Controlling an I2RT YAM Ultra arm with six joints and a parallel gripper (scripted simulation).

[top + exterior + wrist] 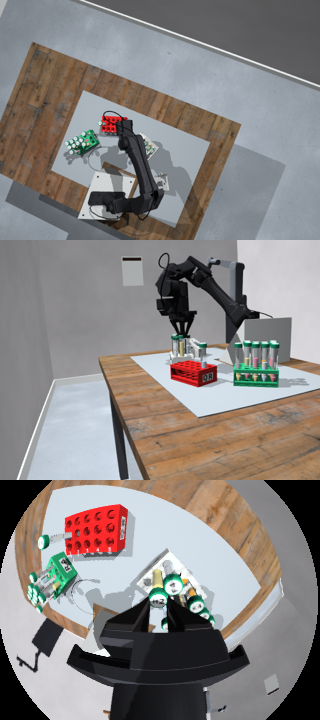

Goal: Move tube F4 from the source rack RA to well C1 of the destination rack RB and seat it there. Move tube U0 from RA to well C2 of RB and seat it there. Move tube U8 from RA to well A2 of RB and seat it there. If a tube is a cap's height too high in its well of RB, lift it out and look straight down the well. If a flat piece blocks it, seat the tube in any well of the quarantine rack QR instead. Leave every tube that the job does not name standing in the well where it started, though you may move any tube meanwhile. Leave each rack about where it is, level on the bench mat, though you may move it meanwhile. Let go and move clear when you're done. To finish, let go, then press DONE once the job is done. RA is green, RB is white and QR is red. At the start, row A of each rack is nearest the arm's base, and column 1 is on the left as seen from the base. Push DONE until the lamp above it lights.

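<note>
My hand is 60 mm above the tube with yellow filling and 10 mm short of it. Round my hand: red rack QR (160 mm to the left, 100 mm below, 50 mm ahead); tube (200 mm to the left, 60 mm below, 40 mm ahead); white rack RB (100 mm below, 40 mm to the right, 10 mm behind).
</note>
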